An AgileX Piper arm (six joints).
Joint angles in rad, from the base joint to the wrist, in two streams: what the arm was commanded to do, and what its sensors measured. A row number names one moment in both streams.
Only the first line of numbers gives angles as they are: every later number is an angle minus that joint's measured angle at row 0.
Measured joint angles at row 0:
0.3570, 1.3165, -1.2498, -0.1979, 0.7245, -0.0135
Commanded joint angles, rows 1 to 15:
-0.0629, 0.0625, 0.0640, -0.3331, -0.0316, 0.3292
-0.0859, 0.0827, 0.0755, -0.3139, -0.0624, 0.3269
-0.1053, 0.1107, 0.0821, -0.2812, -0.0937, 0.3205
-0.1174, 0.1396, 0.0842, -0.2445, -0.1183, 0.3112
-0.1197, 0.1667, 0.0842, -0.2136, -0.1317, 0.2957
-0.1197, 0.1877, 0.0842, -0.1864, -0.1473, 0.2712
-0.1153, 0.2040, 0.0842, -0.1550, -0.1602, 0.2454
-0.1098, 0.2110, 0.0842, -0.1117, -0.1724, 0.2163
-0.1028, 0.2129, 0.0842, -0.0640, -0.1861, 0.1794
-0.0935, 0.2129, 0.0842, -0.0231, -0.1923, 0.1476
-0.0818, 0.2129, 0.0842, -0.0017, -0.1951, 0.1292
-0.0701, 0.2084, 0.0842, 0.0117, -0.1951, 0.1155
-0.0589, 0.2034, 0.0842, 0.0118, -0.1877, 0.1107
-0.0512, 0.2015, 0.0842, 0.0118, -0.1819, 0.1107
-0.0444, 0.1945, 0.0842, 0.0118, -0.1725, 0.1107
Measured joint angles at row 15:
-0.0863, 0.2129, 0.0853, -0.0444, -0.1692, 0.1476
